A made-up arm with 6 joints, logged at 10 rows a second.
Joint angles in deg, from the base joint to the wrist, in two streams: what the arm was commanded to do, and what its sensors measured. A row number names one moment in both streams.
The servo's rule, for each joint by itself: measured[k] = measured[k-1] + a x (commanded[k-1-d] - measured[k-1]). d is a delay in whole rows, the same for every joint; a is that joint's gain. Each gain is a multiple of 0.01, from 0.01 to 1. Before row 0 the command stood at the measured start. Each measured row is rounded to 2 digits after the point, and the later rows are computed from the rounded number. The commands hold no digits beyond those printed.
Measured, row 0:
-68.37 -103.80 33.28 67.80 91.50 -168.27
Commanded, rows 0 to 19:
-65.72 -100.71 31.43 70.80 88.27 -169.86
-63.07 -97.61 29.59 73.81 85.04 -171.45
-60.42 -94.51 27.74 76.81 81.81 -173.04
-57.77 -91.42 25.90 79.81 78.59 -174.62
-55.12 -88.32 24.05 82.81 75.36 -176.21
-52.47 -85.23 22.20 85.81 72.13 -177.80
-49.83 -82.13 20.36 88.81 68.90 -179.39
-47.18 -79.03 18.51 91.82 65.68 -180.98
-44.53 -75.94 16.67 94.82 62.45 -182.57
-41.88 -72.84 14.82 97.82 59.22 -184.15
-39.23 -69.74 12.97 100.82 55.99 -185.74
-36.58 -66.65 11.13 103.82 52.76 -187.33
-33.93 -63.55 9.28 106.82 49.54 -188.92
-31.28 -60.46 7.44 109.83 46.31 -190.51
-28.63 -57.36 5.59 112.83 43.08 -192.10
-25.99 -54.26 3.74 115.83 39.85 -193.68
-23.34 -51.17 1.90 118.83 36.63 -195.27
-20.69 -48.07 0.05 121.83 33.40 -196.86
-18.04 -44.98 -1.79 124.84 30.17 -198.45
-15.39 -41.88 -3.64 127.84 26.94 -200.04
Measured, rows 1 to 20:
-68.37 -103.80 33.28 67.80 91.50 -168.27
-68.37 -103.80 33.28 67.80 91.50 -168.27
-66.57 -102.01 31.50 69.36 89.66 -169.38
-64.19 -99.46 29.67 71.67 87.03 -170.83
-61.63 -96.59 27.82 74.34 84.05 -172.38
-59.01 -93.59 25.98 77.18 80.94 -173.95
-56.36 -90.53 24.13 80.11 77.76 -175.53
-53.71 -87.46 22.28 83.07 74.55 -177.12
-51.07 -84.37 20.44 86.05 71.33 -178.71
-48.42 -81.27 18.59 89.05 68.11 -180.30
-45.77 -78.18 16.75 92.05 64.88 -181.89
-43.12 -75.08 14.90 95.05 61.65 -183.47
-40.47 -71.98 13.05 98.05 58.42 -185.06
-37.82 -68.89 11.21 101.05 55.19 -186.65
-35.17 -65.79 9.36 104.05 51.97 -188.24
-32.52 -62.70 7.52 107.06 48.74 -189.83
-29.87 -59.60 5.67 110.06 45.51 -191.42
-27.23 -56.50 3.82 113.06 42.28 -193.00
-24.58 -53.41 1.98 116.06 39.06 -194.59
-21.93 -50.31 0.13 119.06 35.83 -196.18
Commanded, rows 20 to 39:
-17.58 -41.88 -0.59 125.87 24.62 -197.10
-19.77 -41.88 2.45 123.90 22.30 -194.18
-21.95 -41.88 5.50 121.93 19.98 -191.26
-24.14 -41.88 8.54 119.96 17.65 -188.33
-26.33 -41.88 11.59 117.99 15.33 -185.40
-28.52 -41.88 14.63 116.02 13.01 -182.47
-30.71 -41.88 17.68 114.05 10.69 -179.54
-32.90 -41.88 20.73 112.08 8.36 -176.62
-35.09 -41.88 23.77 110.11 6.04 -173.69
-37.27 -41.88 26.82 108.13 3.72 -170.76
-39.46 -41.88 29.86 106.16 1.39 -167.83
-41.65 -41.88 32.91 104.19 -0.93 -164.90
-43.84 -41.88 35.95 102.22 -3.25 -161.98
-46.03 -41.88 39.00 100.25 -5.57 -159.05
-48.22 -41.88 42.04 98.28 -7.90 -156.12
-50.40 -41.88 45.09 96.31 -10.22 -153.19
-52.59 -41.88 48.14 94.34 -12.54 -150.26
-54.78 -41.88 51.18 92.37 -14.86 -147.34
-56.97 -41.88 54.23 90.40 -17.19 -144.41
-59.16 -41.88 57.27 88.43 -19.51 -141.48
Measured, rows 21 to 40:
-19.28 -47.22 -1.71 122.07 32.60 -197.77
-16.63 -44.12 -3.56 125.07 29.37 -199.36
-17.28 -42.82 -0.71 125.49 26.66 -197.78
-18.97 -42.27 2.32 124.66 24.17 -195.26
-21.00 -42.04 5.37 123.24 21.78 -192.46
-23.14 -41.95 8.41 121.53 19.43 -189.57
-25.31 -41.91 11.46 119.69 17.09 -186.65
-27.49 -41.89 14.50 117.78 14.76 -183.72
-29.68 -41.88 17.55 115.84 12.44 -180.79
-31.87 -41.88 20.60 113.88 10.11 -177.87
-34.06 -41.88 23.64 111.92 7.79 -174.94
-36.24 -41.88 26.69 109.95 5.47 -172.01
-38.43 -41.88 29.73 107.98 3.14 -169.08
-40.62 -41.88 32.78 106.01 0.82 -166.15
-42.81 -41.88 35.82 104.04 -1.50 -163.23
-45.00 -41.88 38.87 102.07 -3.82 -160.30
-47.19 -41.88 41.91 100.10 -6.15 -157.37
-49.37 -41.88 44.96 98.13 -8.47 -154.44
-51.56 -41.88 48.01 96.16 -10.79 -151.51
-53.75 -41.88 51.05 94.19 -13.11 -148.59

